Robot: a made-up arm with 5 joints.
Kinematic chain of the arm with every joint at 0, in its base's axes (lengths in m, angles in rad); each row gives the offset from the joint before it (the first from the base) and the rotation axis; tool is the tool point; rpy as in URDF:
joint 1: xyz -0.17 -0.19 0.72 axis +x
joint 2: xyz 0 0.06 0 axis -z
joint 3: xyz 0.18 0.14 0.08 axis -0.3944 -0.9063 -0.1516
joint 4: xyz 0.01 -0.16 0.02 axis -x
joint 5: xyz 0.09 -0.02 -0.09 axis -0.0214 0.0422 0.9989
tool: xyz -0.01 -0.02 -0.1 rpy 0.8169 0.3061 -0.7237
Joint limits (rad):
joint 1: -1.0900..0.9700
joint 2: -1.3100..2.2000
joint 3: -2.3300..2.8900
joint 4: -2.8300..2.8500
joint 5: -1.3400..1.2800
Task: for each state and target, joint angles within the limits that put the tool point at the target. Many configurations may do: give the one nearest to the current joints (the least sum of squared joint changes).
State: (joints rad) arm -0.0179 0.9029 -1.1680 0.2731 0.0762
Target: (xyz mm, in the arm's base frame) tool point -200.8 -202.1 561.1
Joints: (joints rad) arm -0.2566 1.1546 -1.6636 0.7161 -0.1636
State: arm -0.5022 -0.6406 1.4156 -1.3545 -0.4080
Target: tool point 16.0 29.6 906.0
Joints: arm -0.2520 -0.2672 2.1654 -0.7117 -0.4245
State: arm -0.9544 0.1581 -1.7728 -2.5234 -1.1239
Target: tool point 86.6 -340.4 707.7
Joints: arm -1.0215 0.9286 -2.3104 -2.8300 -1.1469
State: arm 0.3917 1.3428 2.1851 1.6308 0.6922
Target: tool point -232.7 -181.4 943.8
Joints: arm 0.9700 1.3916 2.5758 1.2676 0.4362
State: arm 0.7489 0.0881 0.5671 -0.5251 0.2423
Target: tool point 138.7 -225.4 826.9
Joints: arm 0.0472 0.1082 1.0759 -0.2962 -0.0666
